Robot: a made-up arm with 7 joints. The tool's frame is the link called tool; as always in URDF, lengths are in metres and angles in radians. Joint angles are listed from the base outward.
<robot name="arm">
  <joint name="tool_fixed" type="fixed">
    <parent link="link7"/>
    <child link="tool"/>
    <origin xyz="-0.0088 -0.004 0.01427" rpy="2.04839 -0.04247 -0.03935"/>
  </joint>
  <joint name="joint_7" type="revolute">
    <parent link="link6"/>
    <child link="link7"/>
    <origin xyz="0.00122 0.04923 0.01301" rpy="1.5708 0 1.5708"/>
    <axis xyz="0 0 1"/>
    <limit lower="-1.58" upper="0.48"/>
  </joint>
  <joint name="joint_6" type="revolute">
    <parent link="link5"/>
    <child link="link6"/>
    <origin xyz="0.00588 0.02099 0.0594" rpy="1.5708 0 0"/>
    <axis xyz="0 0 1"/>
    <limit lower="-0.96" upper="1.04"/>
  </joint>
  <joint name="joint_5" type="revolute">
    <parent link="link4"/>
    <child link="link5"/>
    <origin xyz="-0.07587 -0.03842 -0.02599" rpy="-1.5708 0 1.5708"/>
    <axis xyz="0 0 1"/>
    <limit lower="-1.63" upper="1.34"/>
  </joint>
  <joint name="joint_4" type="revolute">
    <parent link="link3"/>
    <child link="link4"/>
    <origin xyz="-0.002 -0.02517 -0.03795" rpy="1.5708 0 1.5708"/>
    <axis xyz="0 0 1"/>
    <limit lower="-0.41" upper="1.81"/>
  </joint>
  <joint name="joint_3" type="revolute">
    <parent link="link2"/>
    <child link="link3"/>
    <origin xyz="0.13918 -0.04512 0.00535" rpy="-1.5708 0 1.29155"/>
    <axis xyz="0 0 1"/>
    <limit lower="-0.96" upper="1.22"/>
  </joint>
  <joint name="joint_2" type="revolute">
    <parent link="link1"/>
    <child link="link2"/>
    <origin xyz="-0.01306 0.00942 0.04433" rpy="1.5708 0 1.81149"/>
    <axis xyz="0 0 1"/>
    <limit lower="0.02" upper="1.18"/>
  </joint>
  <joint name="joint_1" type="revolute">
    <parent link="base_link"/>
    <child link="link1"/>
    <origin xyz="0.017 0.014 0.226" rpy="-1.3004 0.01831 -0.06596"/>
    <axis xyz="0 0 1"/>
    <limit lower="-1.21" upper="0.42"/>
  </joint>
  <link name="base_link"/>
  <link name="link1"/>
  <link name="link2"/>
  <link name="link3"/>
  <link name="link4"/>
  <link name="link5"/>
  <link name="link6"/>
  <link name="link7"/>
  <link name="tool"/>
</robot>
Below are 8 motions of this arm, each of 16 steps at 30 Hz.
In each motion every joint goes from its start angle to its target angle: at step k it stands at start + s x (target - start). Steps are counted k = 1, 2, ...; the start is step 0. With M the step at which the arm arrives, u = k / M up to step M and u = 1 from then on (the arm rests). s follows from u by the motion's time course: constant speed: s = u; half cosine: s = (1 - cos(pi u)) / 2; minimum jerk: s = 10 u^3 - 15 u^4 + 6 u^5.
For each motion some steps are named. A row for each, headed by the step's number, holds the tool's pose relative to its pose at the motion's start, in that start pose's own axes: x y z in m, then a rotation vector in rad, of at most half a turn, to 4 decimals.
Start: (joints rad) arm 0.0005 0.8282 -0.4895 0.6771 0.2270 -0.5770 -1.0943
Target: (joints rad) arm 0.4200 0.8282 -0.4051 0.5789 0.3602 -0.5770 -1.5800
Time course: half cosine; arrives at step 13
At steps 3, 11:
3: 0.0057 0.0038 0.0131 -0.0262 -0.0826 0.0422
11: 0.0329 0.0406 0.0966 -0.1909 -0.6039 0.3483

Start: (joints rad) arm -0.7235 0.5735 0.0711 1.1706 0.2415 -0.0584 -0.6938
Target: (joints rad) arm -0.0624 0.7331 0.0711 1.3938 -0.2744 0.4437 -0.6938
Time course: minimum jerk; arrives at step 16
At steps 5, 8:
5: -0.0135 -0.0425 0.0309 -0.1966 -0.0690 -0.1330
8: -0.0548 -0.1075 0.0893 -0.5377 -0.1693 -0.3847

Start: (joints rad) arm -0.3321 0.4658 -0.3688 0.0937 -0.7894 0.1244 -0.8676
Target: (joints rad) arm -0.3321 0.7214 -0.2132 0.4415 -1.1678 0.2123 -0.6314
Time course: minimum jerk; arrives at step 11
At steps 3, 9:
3: -0.0149 -0.0032 -0.0065 -0.0394 0.0769 -0.0389
9: -0.1161 -0.0014 -0.0388 -0.2422 0.6083 -0.2339

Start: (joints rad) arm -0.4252 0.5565 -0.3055 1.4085 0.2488 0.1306 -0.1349
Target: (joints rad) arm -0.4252 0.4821 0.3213 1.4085 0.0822 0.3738 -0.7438
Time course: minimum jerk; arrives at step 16
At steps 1, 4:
1: 0.0000 0.0000 0.0000 -0.0019 -0.0014 0.0005
4: -0.0002 0.0020 -0.0021 -0.0883 -0.0630 0.0252

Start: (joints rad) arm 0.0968 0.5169 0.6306 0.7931 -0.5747 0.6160 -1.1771
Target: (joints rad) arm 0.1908 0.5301 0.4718 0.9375 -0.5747 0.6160 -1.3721
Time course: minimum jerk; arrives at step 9
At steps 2, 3, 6, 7, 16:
2: -0.0022 -0.0039 0.0002 -0.0130 -0.0097 -0.0107
3: -0.0061 -0.0106 0.0008 -0.0363 -0.0262 -0.0291
6: -0.0262 -0.0388 0.0047 -0.1443 -0.0899 -0.1034
7: -0.0314 -0.0450 0.0060 -0.1706 -0.1027 -0.1192
16: -0.0345 -0.0485 0.0068 -0.1859 -0.1097 -0.1280

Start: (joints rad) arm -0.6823 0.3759 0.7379 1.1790 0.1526 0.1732 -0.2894
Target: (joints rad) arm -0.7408 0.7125 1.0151 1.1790 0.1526 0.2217 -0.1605
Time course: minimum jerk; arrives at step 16
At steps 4, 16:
4: -0.0016 0.0033 -0.0142 -0.0159 0.0515 0.0016
16: -0.0388 0.0350 -0.1301 -0.1808 0.4785 0.0508

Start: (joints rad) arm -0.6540 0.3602 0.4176 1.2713 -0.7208 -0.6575 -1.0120
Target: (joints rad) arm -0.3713 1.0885 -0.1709 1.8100 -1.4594 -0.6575 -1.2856
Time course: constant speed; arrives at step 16
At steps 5, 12, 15, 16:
5: -0.0622 0.0105 -0.0624 0.1082 0.0285 -0.1752
12: -0.1475 0.0792 -0.1465 0.3599 0.1187 -0.4270
15: -0.1762 0.1283 -0.1750 0.5088 0.1633 -0.5253
16: -0.1839 0.1469 -0.1828 0.5642 0.1774 -0.5558

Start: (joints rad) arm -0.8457 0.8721 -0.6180 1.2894 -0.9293 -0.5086 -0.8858
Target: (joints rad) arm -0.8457 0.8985 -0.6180 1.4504 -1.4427 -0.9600 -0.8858
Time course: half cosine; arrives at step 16
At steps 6, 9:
6: -0.0157 0.0007 -0.0061 0.0348 0.1819 0.0778
9: -0.0317 0.0016 -0.0104 0.0834 0.3606 0.1337

